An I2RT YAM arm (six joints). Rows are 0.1 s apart.
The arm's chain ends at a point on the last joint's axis. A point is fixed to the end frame.
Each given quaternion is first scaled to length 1.
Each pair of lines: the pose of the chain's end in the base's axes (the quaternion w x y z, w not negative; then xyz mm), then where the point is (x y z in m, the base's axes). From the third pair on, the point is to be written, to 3 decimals.
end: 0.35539 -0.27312 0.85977 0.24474 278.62 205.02 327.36
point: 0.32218 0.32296 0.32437
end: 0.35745 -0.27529 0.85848 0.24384 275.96 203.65 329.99
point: 0.31921 0.32170 0.32710
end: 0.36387 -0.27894 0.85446 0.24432 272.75 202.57 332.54
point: 0.315 0.321 0.331
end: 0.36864 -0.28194 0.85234 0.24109 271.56 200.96 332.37
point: 0.314 0.319 0.331
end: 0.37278 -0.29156 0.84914 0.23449 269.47 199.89 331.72
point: 0.311 0.319 0.329
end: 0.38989 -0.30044 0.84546 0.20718 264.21 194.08 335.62
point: 0.307 0.312 0.330
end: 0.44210 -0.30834 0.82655 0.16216 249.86 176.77 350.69
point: 0.297 0.293 0.346
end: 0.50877 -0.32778 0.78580 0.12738 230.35 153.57 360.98
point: 0.277 0.270 0.362
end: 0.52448 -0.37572 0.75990 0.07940 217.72 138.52 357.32
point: 0.260 0.257 0.350
